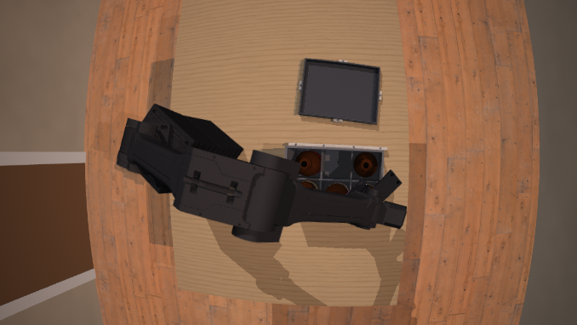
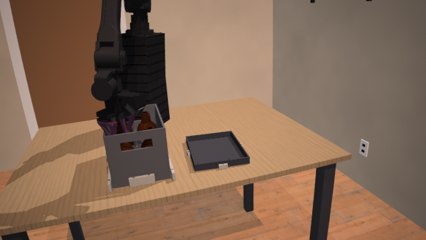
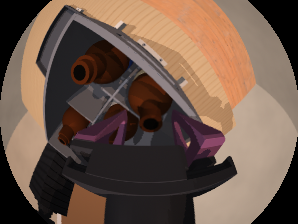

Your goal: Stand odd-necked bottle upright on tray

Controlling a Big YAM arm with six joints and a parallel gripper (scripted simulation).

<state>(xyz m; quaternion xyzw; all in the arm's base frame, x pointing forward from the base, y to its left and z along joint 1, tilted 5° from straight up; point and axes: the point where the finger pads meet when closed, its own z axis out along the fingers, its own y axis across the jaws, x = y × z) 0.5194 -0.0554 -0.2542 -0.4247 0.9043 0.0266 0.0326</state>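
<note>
My hand is 90 mm past the grey crate, 40 mm to the right of it and 70 mm above it. Round my hand: dark tray: 120 mm behind, 320 mm to the left, 140 mm below.
</note>
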